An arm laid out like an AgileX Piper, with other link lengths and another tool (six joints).
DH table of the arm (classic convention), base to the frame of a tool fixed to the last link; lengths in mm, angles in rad. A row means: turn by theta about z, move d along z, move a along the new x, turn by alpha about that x. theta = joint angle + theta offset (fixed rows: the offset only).
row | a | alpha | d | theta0
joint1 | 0 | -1.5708 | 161.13 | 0
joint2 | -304.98 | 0 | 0 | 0.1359
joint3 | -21.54 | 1.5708 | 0 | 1.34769
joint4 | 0 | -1.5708 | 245.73 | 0
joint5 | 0 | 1.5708 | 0 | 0
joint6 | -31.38 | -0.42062 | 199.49 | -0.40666
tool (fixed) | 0 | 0 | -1.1 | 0
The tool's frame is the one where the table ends.
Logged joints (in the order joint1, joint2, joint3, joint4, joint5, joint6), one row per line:
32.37 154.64 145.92 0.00 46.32 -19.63
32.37 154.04 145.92 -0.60 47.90 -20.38
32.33 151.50 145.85 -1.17 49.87 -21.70
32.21 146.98 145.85 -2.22 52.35 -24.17
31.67 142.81 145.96 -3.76 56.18 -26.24
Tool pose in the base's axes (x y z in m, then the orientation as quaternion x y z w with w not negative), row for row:
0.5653 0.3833 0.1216 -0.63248 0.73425 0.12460 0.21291
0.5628 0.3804 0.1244 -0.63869 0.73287 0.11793 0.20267
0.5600 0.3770 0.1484 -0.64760 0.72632 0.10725 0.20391
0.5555 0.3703 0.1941 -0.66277 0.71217 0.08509 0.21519
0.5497 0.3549 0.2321 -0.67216 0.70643 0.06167 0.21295
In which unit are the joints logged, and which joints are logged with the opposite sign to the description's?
The joints are logged in degrees. Opposite sign: joint3.
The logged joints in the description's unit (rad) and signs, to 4 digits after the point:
0.5650 2.6990 -2.5468 0.0000 0.8084 -0.3426
0.5650 2.6885 -2.5468 -0.0105 0.8360 -0.3557
0.5643 2.6442 -2.5456 -0.0204 0.8704 -0.3787
0.5622 2.5653 -2.5456 -0.0387 0.9137 -0.4218
0.5527 2.4925 -2.5475 -0.0656 0.9805 -0.4580

